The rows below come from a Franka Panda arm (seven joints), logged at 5 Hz.
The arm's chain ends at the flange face. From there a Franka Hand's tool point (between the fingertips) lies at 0.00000 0.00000 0.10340 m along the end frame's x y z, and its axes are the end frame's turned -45 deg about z.
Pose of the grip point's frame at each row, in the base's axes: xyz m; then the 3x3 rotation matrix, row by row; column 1 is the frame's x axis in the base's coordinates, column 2 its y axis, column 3 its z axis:
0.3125 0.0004 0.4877; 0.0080 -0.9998 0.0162; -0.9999 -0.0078 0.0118; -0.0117 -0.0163 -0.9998
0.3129 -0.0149 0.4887; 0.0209 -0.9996 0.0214; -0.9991 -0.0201 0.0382; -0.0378 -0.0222 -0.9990
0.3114 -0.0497 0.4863; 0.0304 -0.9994 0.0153; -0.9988 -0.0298 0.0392; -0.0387 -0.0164 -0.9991
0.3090 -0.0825 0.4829; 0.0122 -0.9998 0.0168; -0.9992 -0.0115 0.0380; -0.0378 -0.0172 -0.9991
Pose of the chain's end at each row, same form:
0.3108 -0.0008 0.5911; -0.7013 -0.7126 0.0162; -0.7126 0.7015 0.0118; -0.0198 -0.0033 -0.9998
0.3107 -0.0188 0.5920; -0.6920 -0.7216 0.0214; -0.7207 0.6923 0.0382; -0.0424 0.0110 -0.9990
0.3098 -0.0538 0.5896; -0.6852 -0.7282 0.0153; -0.7273 0.6852 0.0392; -0.0390 0.0158 -0.9991
0.3073 -0.0864 0.5862; -0.6983 -0.7156 0.0168; -0.7147 0.6984 0.0380; -0.0389 0.0146 -0.9991

